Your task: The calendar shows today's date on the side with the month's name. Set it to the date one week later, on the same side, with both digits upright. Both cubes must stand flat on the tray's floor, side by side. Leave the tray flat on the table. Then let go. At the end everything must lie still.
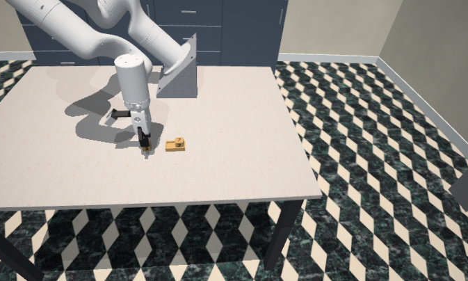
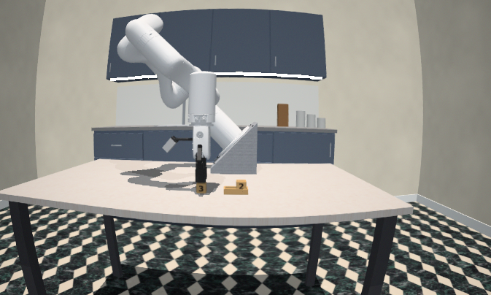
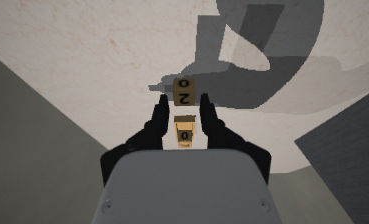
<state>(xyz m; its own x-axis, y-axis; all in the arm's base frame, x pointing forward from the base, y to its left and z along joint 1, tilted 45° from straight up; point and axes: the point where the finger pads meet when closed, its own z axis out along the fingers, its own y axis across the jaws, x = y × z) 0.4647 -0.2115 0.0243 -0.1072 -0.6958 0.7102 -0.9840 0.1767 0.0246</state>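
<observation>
Now: hand 10 mm short of the wooden tray, 110 mm to the right of it and 50 mm above it.
</observation>
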